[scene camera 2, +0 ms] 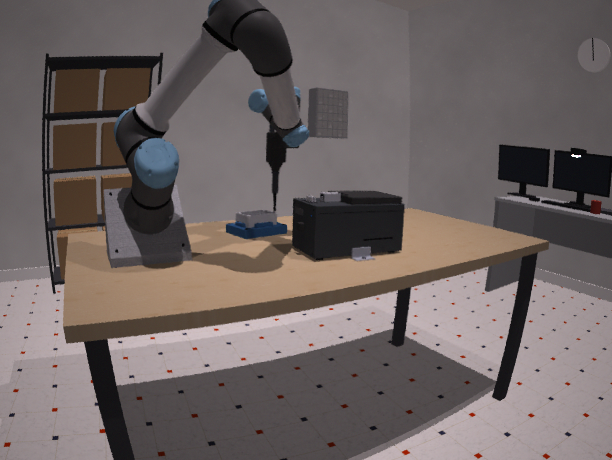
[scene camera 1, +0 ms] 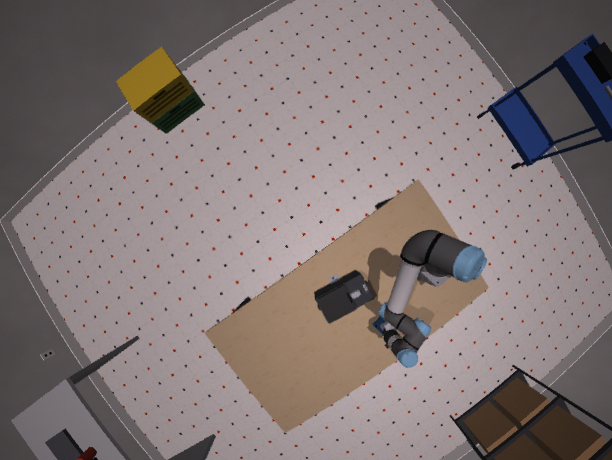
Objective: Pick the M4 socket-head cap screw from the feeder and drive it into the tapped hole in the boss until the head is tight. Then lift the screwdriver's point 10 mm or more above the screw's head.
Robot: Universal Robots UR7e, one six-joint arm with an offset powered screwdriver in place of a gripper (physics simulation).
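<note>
My screwdriver (scene camera 2: 274, 209) is upright, its point down at the right end of the grey part, at about the height of its top edge. Whether the point touches the part or bears a screw is too small to tell. The grey part (scene camera 2: 256, 219) sits in a blue fixture (scene camera 2: 250, 231) (scene camera 1: 378, 325) on the table; the arm partly covers them in scene camera 1. The boss and its tapped hole cannot be made out. The dark feeder (scene camera 2: 350, 227) (scene camera 1: 334, 304) stands beside the fixture, with a small light block (scene camera 2: 330, 196) (scene camera 1: 355, 294) on top. No M4 screw can be made out.
The wooden table (scene camera 1: 280, 360) (scene camera 2: 150, 300) bears the arm's grey mount (scene camera 2: 120, 235). A small light bracket (scene camera 2: 361, 253) (scene camera 1: 333, 279) is at the feeder's side. A shelf rack (scene camera 2: 105, 62) stands behind the table. A blue cart (scene camera 1: 522, 125) stands apart from it.
</note>
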